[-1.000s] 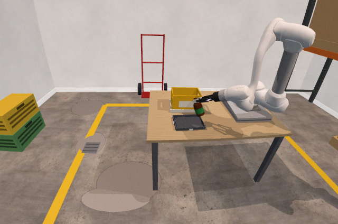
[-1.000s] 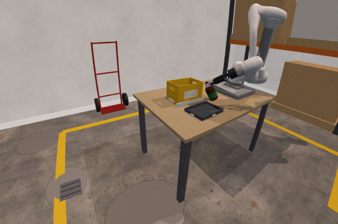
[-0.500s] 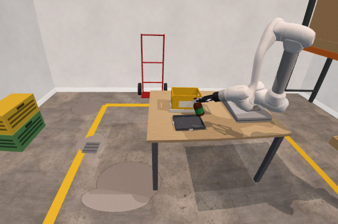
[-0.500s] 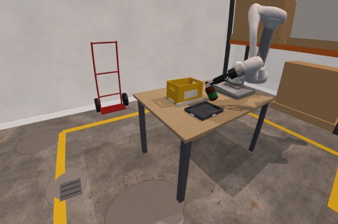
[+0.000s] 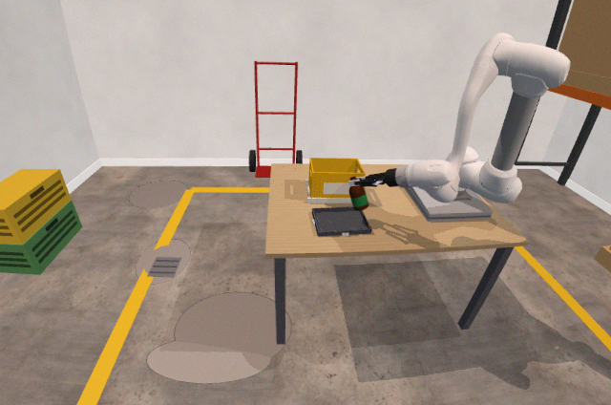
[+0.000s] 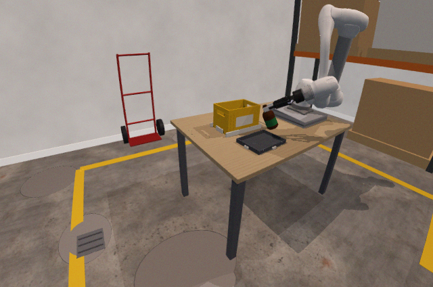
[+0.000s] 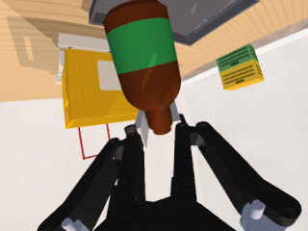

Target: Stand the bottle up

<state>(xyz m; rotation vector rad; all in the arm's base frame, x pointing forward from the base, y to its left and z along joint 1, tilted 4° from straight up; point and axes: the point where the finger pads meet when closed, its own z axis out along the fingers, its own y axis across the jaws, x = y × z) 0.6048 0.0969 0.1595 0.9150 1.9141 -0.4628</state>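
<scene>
My hand is 6 cm above the bottle, 1 cm to the right of it and 1 cm past it. The rest, counted from my hand: dark tray: 20 cm below, 7 cm ahead, 3 cm to the left; then yellow crate: 24 cm to the right, 13 cm below, 4 cm ahead.
</scene>
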